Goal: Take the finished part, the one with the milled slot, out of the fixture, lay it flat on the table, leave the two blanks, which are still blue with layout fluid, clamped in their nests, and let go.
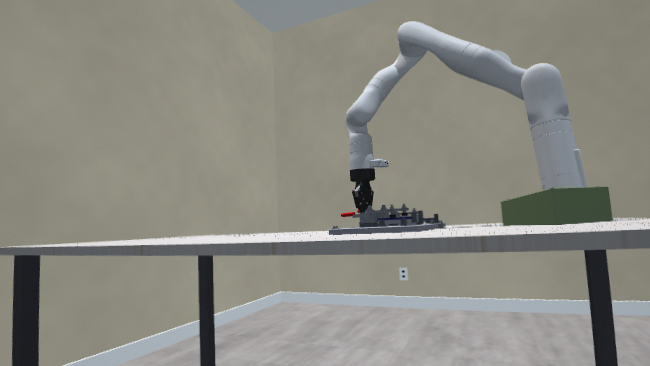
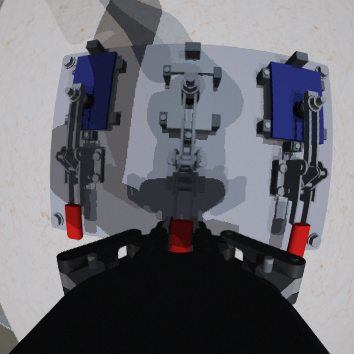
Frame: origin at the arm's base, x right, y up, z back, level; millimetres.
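Where they show: gripper, between the fingertips: (image 2: 180, 225); arm's base, origin of its link: (image 1: 564, 192).
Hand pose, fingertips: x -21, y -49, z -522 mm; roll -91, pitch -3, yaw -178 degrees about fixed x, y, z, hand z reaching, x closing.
Observation:
Things, the pixels of their top centre, and the offset from my fingertips. "*": a spot on its surface instead. Level surfaces: height alone.
- finished part, centre of its top: (image 2: 190, 91) dx -1, dy +14, dz +129 mm
- middle clamp's red handle, centre of its top: (image 2: 179, 242) dx -1, dy +41, dz +1 mm
- left clamp's red handle, a spot on its surface: (image 2: 74, 221) * dx +104, dy +25, dz -1 mm
- right clamp's red handle, centre of its top: (image 2: 300, 242) dx -111, dy +30, dz -1 mm
- table, height of its surface: dy -27 mm
The finished part (image 2: 175, 110), a grey plate, lies in the middle nest of the fixture (image 2: 250, 210) (image 1: 350, 231) under a toggle clamp, whose arm reaches over it and hides much of it, including the slot. One blue blank (image 2: 100, 75) sits clamped in the left nest, the other blue blank (image 2: 285, 85) clamped in the right nest. My gripper (image 2: 180, 225) (image 1: 364, 210) points down at the near edge of the fixture. Its fingers stand close on both sides of the middle clamp's red handle (image 2: 181, 241) and are shut on it.
The left clamp's red handle (image 2: 74, 221) and the right clamp's red handle (image 2: 299, 239) stand on either side of my fingers. Stop blocks and corner bolts rise from the fixture. A green block (image 1: 555, 206) is under the arm's base on the table (image 1: 225, 243).

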